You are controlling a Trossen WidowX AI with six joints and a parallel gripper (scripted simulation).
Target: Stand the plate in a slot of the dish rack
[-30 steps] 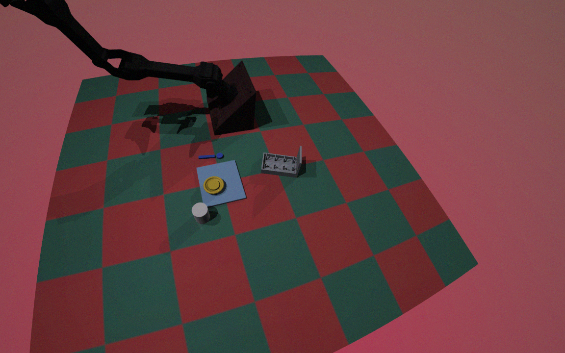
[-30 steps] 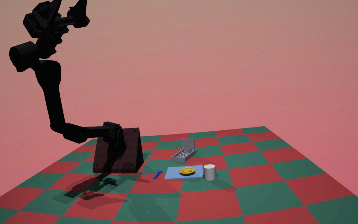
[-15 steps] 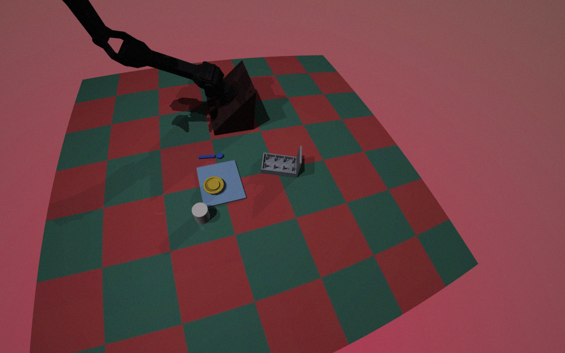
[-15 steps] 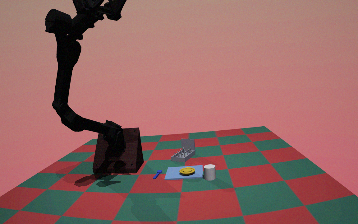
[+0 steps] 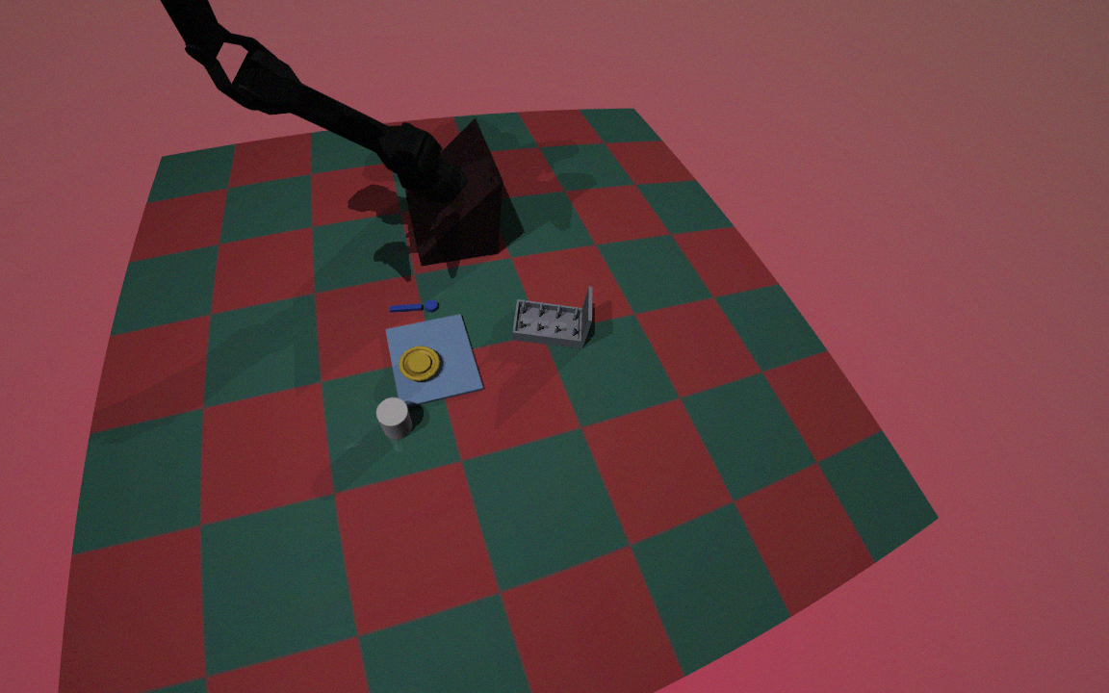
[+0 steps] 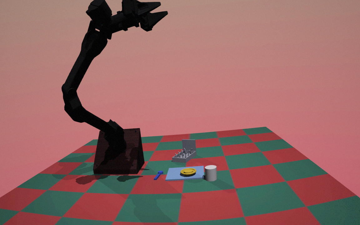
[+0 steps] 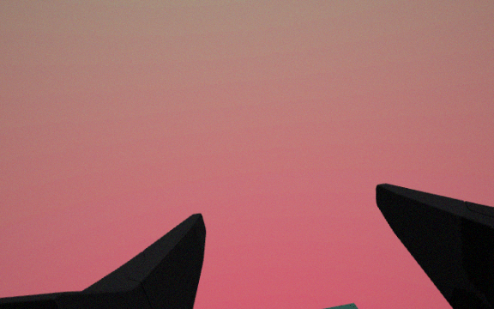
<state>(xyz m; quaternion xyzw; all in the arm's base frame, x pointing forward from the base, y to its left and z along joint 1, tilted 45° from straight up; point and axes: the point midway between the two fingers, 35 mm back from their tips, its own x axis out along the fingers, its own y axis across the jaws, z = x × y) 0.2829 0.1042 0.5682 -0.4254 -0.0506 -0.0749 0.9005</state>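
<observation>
The yellow plate is 30 mm ahead of my gripper tip, 190 mm to the left of it and 590 mm below it. Also, from my gripper tip: blue spoon (100 mm behind, 220 mm to the left, 600 mm below); then white cup (110 mm ahead, 130 mm to the left, 580 mm below); then light blue mat (10 mm ahead, 220 mm to the left, 600 mm below).
</observation>
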